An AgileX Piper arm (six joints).
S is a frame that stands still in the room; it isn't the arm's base.
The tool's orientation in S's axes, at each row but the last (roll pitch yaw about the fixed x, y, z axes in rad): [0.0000, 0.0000, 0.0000]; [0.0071, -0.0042, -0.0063]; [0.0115, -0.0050, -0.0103]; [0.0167, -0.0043, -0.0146]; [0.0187, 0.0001, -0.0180]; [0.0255, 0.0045, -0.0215]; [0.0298, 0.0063, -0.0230]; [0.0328, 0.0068, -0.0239]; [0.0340, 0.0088, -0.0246]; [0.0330, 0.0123, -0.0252]
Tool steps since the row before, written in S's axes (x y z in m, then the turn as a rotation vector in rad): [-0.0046, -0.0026, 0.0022, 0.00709, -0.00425, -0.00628]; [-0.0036, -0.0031, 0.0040, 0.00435, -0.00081, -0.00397]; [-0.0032, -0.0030, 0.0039, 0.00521, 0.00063, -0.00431]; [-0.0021, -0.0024, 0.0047, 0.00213, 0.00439, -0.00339]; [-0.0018, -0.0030, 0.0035, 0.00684, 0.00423, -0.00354]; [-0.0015, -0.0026, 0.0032, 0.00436, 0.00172, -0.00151]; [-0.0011, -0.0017, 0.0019, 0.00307, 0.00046, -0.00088]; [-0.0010, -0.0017, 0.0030, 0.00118, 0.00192, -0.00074]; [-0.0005, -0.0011, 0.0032, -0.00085, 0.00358, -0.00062]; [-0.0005, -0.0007, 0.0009, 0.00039, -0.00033, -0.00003]
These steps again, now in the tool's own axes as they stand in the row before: [-0.0046, -0.0026, 0.0022, 0.00709, -0.00425, -0.00628]; [-0.0036, -0.0031, 0.0040, 0.00434, -0.00081, -0.00398]; [-0.0031, -0.0030, 0.0040, 0.00518, 0.00063, -0.00434]; [-0.0020, -0.0024, 0.0047, 0.00205, 0.00436, -0.00347]; [-0.0017, -0.0030, 0.0036, 0.00676, 0.00429, -0.00362]; [-0.0015, -0.0025, 0.0033, 0.00433, 0.00177, -0.00154]; [-0.0011, -0.0017, 0.0019, 0.00306, 0.00050, -0.00088]; [-0.0010, -0.0016, 0.0030, 0.00114, 0.00192, -0.00080]; [-0.0005, -0.0010, 0.0032, -0.00093, 0.00353, -0.00075]; [-0.0005, -0.0007, 0.0009, 0.00040, -0.00032, -0.00001]
